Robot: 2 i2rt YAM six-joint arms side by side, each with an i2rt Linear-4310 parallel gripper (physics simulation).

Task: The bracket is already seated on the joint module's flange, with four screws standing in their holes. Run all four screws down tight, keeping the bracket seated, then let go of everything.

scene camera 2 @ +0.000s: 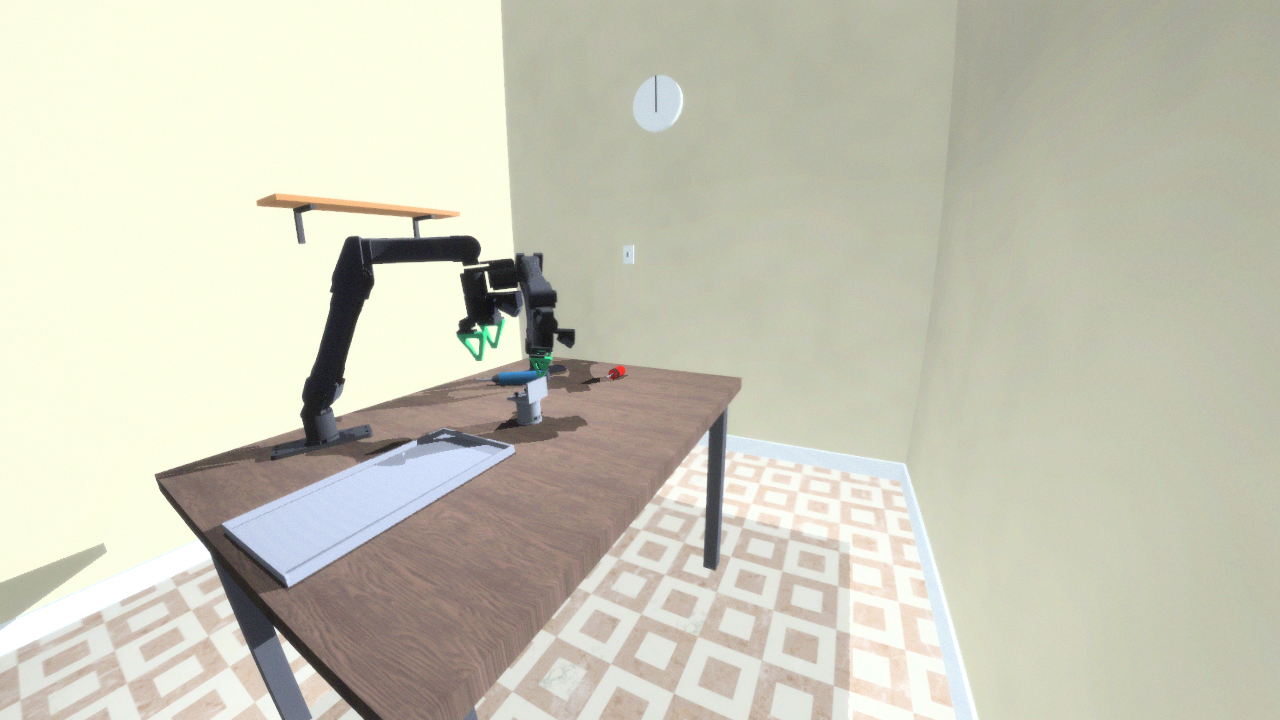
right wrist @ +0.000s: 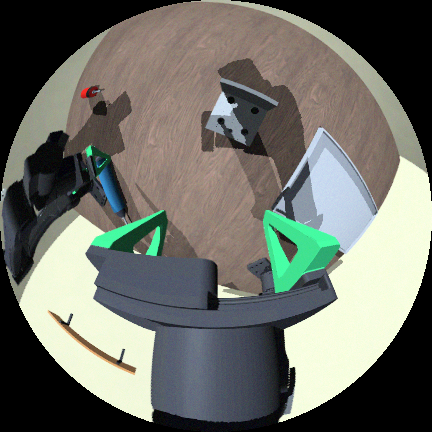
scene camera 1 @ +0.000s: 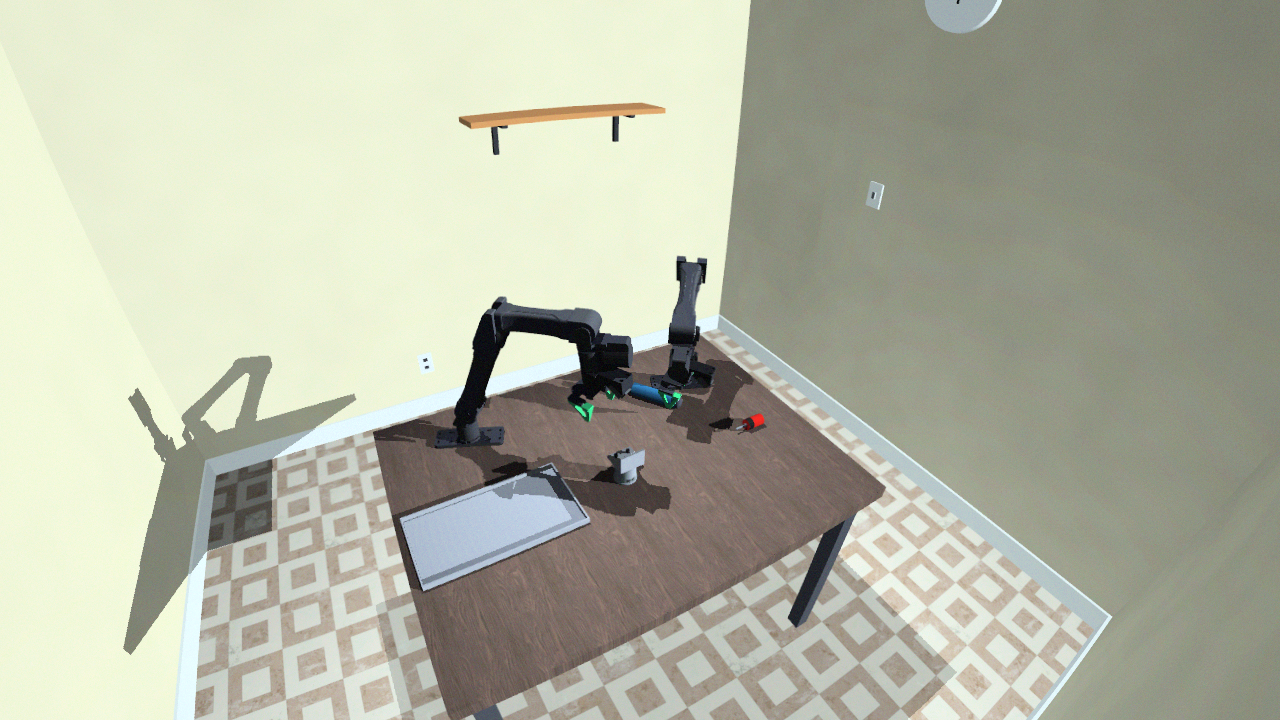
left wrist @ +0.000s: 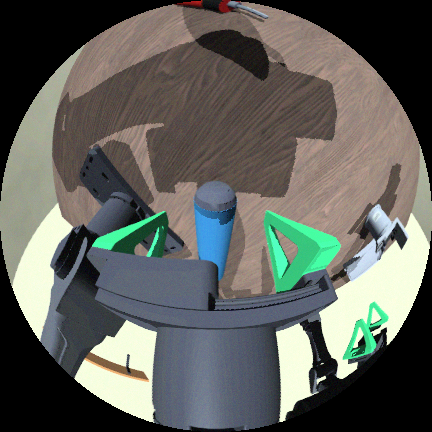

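Seen in the pictures: left gripper, fingertip midpoint: (scene camera 2: 541, 373) (right wrist: 99, 164) (scene camera 1: 673, 398) (left wrist: 215, 216); right gripper, fingertip midpoint: (scene camera 2: 487, 354) (right wrist: 214, 215) (scene camera 1: 598, 410) (left wrist: 366, 309); left arm's base, link origin: (left wrist: 127, 208); right arm's base, link origin: (scene camera 2: 324, 442) (right wrist: 268, 273) (scene camera 1: 470, 438).
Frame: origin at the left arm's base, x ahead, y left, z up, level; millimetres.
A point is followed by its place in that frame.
Observation:
The grey bracket (scene camera 1: 633, 460) {x 434, y -213, z 90 mm} (scene camera 2: 536, 390) {x 437, y -219, z 85 mm} (left wrist: 363, 260) (right wrist: 218, 111) {x 388, y -208, z 66 mm} sits on the joint module (scene camera 1: 624, 477) {x 431, y -235, z 27 mm} (scene camera 2: 529, 414) {x 429, y -240, z 26 mm} (left wrist: 378, 220) {x 387, y -205, z 30 mm}, with its upright plate on one side. Several dark screw heads show in the bracket in the right wrist view; their depth is unclear. A blue-handled driver (scene camera 1: 648, 394) {x 92, y -123, z 30 mm} (scene camera 2: 514, 378) {x 89, y -132, z 24 mm} (left wrist: 214, 237) {x 110, y -67, z 41 mm} (right wrist: 112, 187) {x 96, y -119, z 28 mm} lies on the table. My left gripper (left wrist: 215, 216) {x 121, y -49, z 33 mm} (scene camera 2: 541, 364) {x 121, y -49, z 33 mm} is open over its handle end, with the handle visible between the fingers but not gripped. My right gripper (right wrist: 214, 215) {x 320, y -290, z 167 mm} (scene camera 1: 597, 402) {x 320, y -290, z 167 mm} (scene camera 2: 488, 351) {x 320, y -290, z 167 mm} is open and empty above the table, apart from the bracket.
A red-handled screwdriver (scene camera 1: 754, 421) {x 253, y 172, z 29 mm} (scene camera 2: 616, 372) {x 262, y 156, z 25 mm} (left wrist: 229, 6) (right wrist: 90, 92) {x 248, y 147, z 26 mm} lies on the table, right of the blue driver in scene camera 1. A shallow grey tray (scene camera 1: 465, 537) {x 577, y -634, z 4 mm} (scene camera 2: 340, 514) {x 583, y -648, z 4 mm} (right wrist: 345, 190) {x 557, y -516, z 4 mm} lies left of the joint module there. A shelf (scene camera 1: 563, 115) (scene camera 2: 358, 207) hangs on the wall.

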